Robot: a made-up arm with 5 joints.
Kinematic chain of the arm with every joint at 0, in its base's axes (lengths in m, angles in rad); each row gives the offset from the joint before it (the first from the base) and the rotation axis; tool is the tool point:
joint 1: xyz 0 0 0.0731 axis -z
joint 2: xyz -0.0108 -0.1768 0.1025 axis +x
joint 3: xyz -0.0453 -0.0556 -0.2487 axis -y
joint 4: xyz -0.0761 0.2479 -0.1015 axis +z
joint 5: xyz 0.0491 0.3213 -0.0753 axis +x
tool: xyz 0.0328 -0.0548 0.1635
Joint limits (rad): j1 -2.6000..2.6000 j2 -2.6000..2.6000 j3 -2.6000..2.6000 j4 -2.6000..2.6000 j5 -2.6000..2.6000
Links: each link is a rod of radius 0.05 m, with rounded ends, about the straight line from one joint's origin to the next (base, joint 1, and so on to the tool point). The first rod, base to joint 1, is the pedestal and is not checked.
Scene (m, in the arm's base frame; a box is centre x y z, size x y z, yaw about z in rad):
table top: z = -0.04
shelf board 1: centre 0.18 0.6 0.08 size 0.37 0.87 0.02 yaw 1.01
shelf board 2: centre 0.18 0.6 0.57 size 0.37 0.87 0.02 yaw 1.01
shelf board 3: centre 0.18 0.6 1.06 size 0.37 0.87 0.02 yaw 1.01
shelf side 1: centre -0.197 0.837 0.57 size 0.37 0.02 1 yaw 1.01
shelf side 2: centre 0.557 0.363 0.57 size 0.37 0.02 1 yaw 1.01
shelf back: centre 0.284 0.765 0.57 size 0.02 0.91 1 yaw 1.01
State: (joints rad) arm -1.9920 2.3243 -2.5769 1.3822 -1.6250
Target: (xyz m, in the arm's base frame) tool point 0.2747 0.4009 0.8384
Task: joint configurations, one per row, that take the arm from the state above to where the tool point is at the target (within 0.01 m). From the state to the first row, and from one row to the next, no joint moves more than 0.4 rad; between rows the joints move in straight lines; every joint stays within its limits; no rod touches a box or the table.
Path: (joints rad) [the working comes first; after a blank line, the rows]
Joints at the target: -2.6000 2.6000 -0.9156 -0.3129 -1.2696
Straight joint move there: touches shelf board 2, shelf side 2.

1: -1.9471 2.0983 -2.4894 1.5220 -1.2955
2: -1.9022 1.8724 -2.4018 1.6618 -0.9659
3: -1.8573 1.6464 -2.3143 1.8017 -0.6364
4: -1.8124 1.4204 -2.2267 1.9415 -0.3068
5: -1.9184 1.5715 -2.0096 1.5520 -0.4014
6: -2.0245 1.7227 -1.7925 1.1625 -0.4961
7: -2.1305 1.8738 -1.5754 0.7730 -0.5907
8: -2.2365 2.0249 -1.3583 0.3835 -0.6854
9: -2.3425 2.1760 -1.1412 -0.0061 -0.7800
10: -2.4485 2.3272 -0.9241 -0.3956 -0.8746
11: -2.6000 2.6000 -0.9156 -0.3129 -1.2696

